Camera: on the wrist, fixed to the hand. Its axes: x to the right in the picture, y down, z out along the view.
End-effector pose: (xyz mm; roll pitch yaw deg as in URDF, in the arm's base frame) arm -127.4 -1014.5 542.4 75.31 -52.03 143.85
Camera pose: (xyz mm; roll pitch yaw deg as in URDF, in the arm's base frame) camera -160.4 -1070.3 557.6 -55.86 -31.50 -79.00
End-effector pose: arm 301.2 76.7 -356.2 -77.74 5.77 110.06
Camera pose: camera 347.8 97.8 -398.8 162.85 80.53 -5.93
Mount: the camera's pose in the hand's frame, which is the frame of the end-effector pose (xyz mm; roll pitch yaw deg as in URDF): 8.1 30.2 -58.8 8.80 20.76 88.32
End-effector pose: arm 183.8 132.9 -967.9 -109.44 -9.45 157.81
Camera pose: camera 199.8 197.1 -975.4 -154.42 48.47 81.10
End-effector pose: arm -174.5 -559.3 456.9 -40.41 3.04 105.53
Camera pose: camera -161.2 -550.7 392.2 12.85 61.17 -162.20
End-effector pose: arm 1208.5 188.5 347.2 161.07 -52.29 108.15
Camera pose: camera 1232.1 147.0 393.6 -111.71 -24.35 -14.26
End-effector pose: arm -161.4 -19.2 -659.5 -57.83 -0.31 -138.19
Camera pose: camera -190.1 0.3 -716.3 0.12 78.45 -57.59
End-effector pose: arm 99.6 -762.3 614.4 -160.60 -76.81 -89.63
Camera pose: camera 51.3 -720.2 632.7 -93.80 -1.84 179.40
